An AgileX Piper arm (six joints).
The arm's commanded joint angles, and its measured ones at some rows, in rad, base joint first. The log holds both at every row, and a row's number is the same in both.
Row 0, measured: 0.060 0.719 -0.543 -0.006 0.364 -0.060
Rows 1 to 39, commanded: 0.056 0.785 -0.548 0.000 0.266 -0.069; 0.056 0.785 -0.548 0.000 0.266 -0.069; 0.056 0.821 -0.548 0.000 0.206 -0.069; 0.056 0.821 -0.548 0.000 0.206 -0.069; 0.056 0.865 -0.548 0.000 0.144 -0.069; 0.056 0.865 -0.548 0.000 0.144 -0.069; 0.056 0.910 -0.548 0.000 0.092 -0.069; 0.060 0.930 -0.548 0.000 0.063 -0.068; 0.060 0.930 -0.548 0.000 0.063 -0.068; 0.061 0.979 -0.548 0.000 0.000 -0.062; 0.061 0.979 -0.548 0.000 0.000 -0.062; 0.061 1.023 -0.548 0.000 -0.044 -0.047; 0.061 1.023 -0.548 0.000 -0.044 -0.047; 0.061 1.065 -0.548 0.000 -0.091 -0.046; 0.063 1.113 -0.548 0.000 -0.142 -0.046; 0.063 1.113 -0.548 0.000 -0.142 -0.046; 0.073 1.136 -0.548 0.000 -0.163 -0.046; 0.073 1.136 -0.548 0.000 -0.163 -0.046; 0.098 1.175 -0.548 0.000 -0.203 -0.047; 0.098 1.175 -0.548 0.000 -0.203 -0.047; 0.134 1.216 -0.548 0.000 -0.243 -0.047; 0.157 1.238 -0.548 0.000 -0.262 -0.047; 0.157 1.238 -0.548 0.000 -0.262 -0.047; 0.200 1.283 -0.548 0.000 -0.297 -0.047; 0.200 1.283 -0.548 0.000 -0.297 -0.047; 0.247 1.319 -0.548 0.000 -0.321 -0.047; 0.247 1.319 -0.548 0.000 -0.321 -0.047; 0.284 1.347 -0.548 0.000 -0.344 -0.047; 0.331 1.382 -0.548 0.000 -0.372 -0.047; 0.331 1.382 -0.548 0.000 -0.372 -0.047; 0.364 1.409 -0.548 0.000 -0.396 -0.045; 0.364 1.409 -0.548 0.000 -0.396 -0.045; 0.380 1.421 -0.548 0.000 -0.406 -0.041; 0.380 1.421 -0.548 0.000 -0.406 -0.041; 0.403 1.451 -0.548 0.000 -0.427 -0.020; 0.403 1.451 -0.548 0.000 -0.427 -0.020; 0.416 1.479 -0.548 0.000 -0.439 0.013; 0.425 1.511 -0.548 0.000 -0.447 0.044; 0.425 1.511 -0.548 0.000 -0.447 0.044
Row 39, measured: 0.413 1.481 -0.543 0.000 -0.422 0.000
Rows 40 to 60, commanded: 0.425 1.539 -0.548 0.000 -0.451 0.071; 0.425 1.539 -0.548 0.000 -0.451 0.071; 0.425 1.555 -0.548 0.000 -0.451 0.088; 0.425 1.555 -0.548 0.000 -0.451 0.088; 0.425 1.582 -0.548 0.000 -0.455 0.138; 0.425 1.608 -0.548 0.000 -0.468 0.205; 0.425 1.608 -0.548 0.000 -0.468 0.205; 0.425 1.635 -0.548 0.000 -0.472 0.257; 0.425 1.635 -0.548 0.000 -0.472 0.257; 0.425 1.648 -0.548 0.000 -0.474 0.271; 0.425 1.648 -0.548 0.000 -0.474 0.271; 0.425 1.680 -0.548 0.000 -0.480 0.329; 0.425 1.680 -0.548 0.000 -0.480 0.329; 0.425 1.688 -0.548 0.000 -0.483 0.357; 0.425 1.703 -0.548 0.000 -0.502 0.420; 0.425 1.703 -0.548 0.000 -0.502 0.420; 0.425 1.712 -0.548 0.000 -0.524 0.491; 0.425 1.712 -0.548 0.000 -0.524 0.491; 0.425 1.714 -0.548 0.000 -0.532 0.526; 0.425 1.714 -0.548 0.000 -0.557 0.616; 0.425 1.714 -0.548 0.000 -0.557 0.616
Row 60, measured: 0.425 1.713 -0.544 0.000 -0.510 0.498
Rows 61 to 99, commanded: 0.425 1.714 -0.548 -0.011 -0.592 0.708; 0.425 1.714 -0.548 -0.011 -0.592 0.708; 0.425 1.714 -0.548 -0.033 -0.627 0.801; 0.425 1.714 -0.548 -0.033 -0.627 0.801; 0.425 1.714 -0.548 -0.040 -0.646 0.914; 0.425 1.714 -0.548 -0.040 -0.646 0.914; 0.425 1.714 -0.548 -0.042 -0.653 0.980; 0.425 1.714 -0.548 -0.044 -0.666 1.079; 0.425 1.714 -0.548 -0.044 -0.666 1.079; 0.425 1.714 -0.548 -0.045 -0.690 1.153; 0.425 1.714 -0.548 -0.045 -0.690 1.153; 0.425 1.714 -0.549 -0.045 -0.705 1.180; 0.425 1.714 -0.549 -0.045 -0.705 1.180; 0.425 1.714 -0.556 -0.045 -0.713 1.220; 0.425 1.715 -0.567 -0.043 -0.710 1.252; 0.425 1.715 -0.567 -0.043 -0.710 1.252; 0.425 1.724 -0.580 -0.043 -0.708 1.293; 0.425 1.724 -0.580 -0.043 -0.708 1.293; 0.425 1.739 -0.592 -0.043 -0.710 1.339; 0.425 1.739 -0.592 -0.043 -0.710 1.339; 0.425 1.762 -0.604 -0.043 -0.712 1.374; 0.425 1.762 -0.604 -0.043 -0.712 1.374; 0.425 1.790 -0.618 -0.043 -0.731 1.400; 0.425 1.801 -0.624 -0.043 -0.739 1.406; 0.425 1.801 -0.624 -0.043 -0.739 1.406; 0.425 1.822 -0.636 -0.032 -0.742 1.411; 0.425 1.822 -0.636 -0.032 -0.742 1.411; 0.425 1.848 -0.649 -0.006 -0.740 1.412; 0.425 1.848 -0.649 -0.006 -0.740 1.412; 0.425 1.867 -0.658 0.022 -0.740 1.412; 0.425 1.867 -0.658 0.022 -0.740 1.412; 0.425 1.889 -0.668 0.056 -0.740 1.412; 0.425 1.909 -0.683 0.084 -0.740 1.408; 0.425 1.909 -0.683 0.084 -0.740 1.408; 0.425 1.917 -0.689 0.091 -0.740 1.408; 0.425 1.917 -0.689 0.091 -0.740 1.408; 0.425 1.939 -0.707 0.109 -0.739 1.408; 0.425 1.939 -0.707 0.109 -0.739 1.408; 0.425 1.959 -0.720 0.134 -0.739 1.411
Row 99, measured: 0.425 1.947 -0.704 0.110 -0.734 1.407
